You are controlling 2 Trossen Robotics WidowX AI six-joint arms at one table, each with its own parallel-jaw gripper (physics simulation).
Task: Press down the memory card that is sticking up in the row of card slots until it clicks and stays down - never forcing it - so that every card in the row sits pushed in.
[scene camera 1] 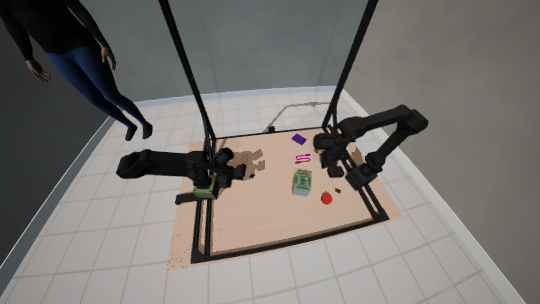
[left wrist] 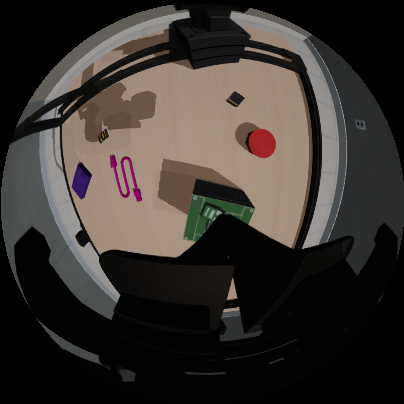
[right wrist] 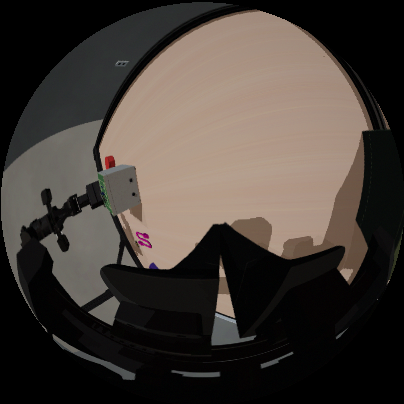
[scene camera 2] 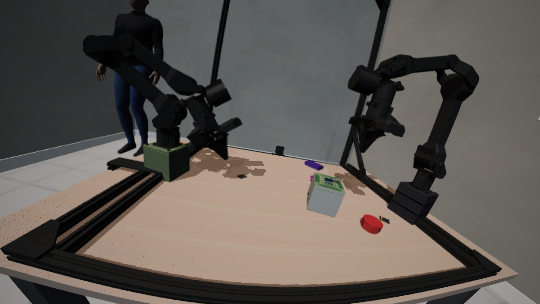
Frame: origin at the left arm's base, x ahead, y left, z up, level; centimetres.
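Where they show: left gripper, fingertip midpoint: (scene camera 1: pixel 322 168) (left wrist: pixel 223 220) (right wrist: pixel 72 208) (scene camera 2: pixel 361 152); right gripper, fingertip midpoint: (scene camera 1: pixel 242 179) (right wrist: pixel 218 229) (scene camera 2: pixel 226 159); left arm's base at its link origin: (scene camera 1: pixel 365 171) (right wrist: pixel 88 197) (scene camera 2: pixel 419 188); right arm's base at its link origin: (scene camera 1: pixel 204 183) (scene camera 2: pixel 167 144).
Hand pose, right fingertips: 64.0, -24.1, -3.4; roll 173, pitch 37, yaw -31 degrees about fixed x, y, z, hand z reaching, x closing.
Observation:
Each offset is from my right fingertips to the centre of the thing, as dx, dy, dz. "pt": to the spot under its first point.
A grey box {-29.2, +13.4, -3.7} (scene camera 1: pixel 301 189) (scene camera 2: pixel 324 199) (right wrist: pixel 122 187) with a green circuit board {-29.2, +13.4, +0.5} (scene camera 1: pixel 302 179) (scene camera 2: pixel 328 181) (left wrist: pixel 197 222) on top stands right of the table's middle. The row of card slots {pt -31.9, +13.0, +1.1} (left wrist: pixel 210 213) shows on the board; the cards are too small to tell which one stands up. My left gripper (scene camera 1: pixel 333 169) (scene camera 2: pixel 363 148) (left wrist: pixel 223 220) is shut and empty, hanging high above and to the right of the box. My right gripper (scene camera 1: pixel 227 181) (scene camera 2: pixel 225 155) (right wrist: pixel 218 229) is shut and empty, far left near its green base (scene camera 1: pixel 205 189) (scene camera 2: pixel 166 161).
A red disc {-39.0, +25.8, -6.8} (scene camera 1: pixel 326 198) (scene camera 2: pixel 371 224) (left wrist: pixel 261 142), a purple block {-48.1, -19.6, -7.2} (scene camera 1: pixel 298 139) (scene camera 2: pixel 313 164) (left wrist: pixel 81 180), a magenta cable {-41.7, -3.6, -7.6} (scene camera 1: pixel 302 158) (left wrist: pixel 126 177) and small black chips {-6.4, -4.4, -7.9} (scene camera 1: pixel 252 175) (scene camera 2: pixel 240 176) (left wrist: pixel 235 99) lie on the table. A black frame borders it. A person (scene camera 2: pixel 136 60) stands behind the left side.

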